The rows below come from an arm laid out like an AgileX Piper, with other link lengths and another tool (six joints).
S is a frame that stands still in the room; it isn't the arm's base.
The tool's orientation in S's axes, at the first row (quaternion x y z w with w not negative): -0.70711 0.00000 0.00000 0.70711
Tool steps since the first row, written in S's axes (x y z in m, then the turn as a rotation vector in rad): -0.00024 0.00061 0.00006 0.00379 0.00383 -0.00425; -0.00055 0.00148 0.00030 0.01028 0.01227 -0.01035; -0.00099 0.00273 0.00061 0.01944 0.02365 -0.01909; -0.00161 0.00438 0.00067 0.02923 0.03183 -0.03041; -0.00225 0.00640 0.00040 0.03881 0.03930 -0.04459; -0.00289 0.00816 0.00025 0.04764 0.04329 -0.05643
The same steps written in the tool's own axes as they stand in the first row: -0.00024 -0.00006 0.00061 0.00379 0.00425 0.00383; -0.00055 -0.00030 0.00148 0.01028 0.01035 0.01227; -0.00099 -0.00061 0.00273 0.01944 0.01909 0.02365; -0.00161 -0.00067 0.00438 0.02923 0.03041 0.03183; -0.00225 -0.00040 0.00640 0.03881 0.04459 0.03930; -0.00289 -0.00025 0.00816 0.04764 0.05643 0.04329
